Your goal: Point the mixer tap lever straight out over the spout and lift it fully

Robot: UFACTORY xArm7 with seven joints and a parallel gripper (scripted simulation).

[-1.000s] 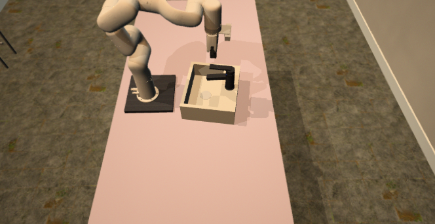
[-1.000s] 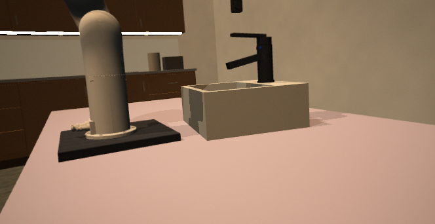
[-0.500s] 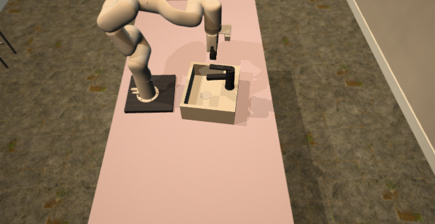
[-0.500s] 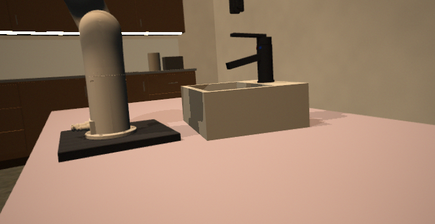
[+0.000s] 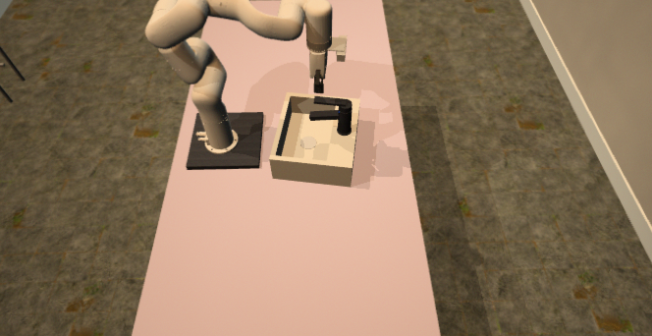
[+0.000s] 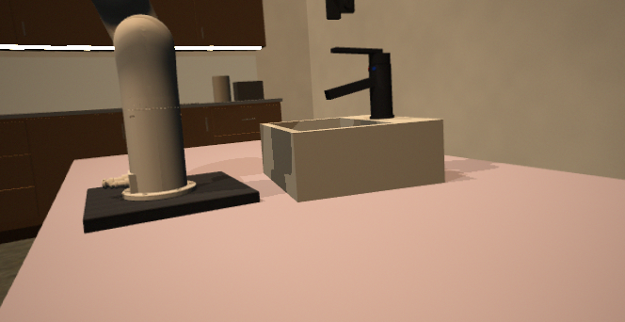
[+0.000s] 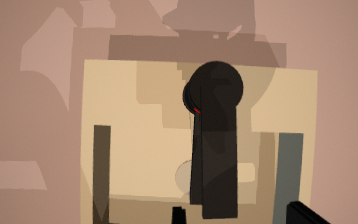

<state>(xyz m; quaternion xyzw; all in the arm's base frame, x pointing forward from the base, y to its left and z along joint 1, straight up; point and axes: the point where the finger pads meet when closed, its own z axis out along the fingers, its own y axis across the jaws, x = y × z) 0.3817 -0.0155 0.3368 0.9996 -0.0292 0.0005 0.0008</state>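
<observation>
The lever is 30 mm ahead of my hand and 90 mm below it. From my hand the other things lie so: beige sink basin (30 mm behind, 10 mm to the left, 320 mm below); then black mixer tap (60 mm ahead, 130 mm below).
</observation>
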